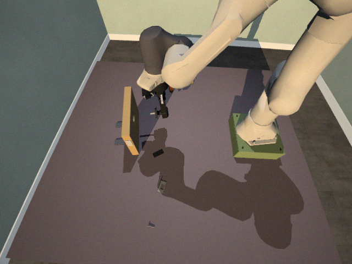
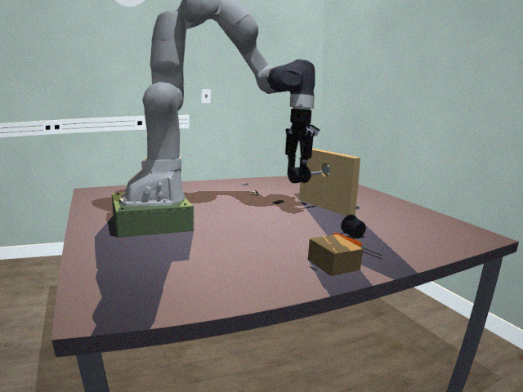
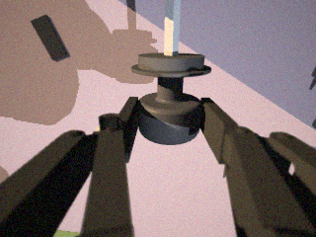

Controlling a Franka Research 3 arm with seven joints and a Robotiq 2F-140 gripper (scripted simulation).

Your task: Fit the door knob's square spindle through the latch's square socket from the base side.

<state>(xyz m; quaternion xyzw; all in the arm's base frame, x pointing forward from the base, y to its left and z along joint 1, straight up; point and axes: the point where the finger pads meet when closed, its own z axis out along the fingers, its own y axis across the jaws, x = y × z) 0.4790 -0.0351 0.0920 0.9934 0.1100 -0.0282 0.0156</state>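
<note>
The wooden door panel lies 17 cm ahead of my hand, 5 cm to the left of it and 4 cm below it.
</note>
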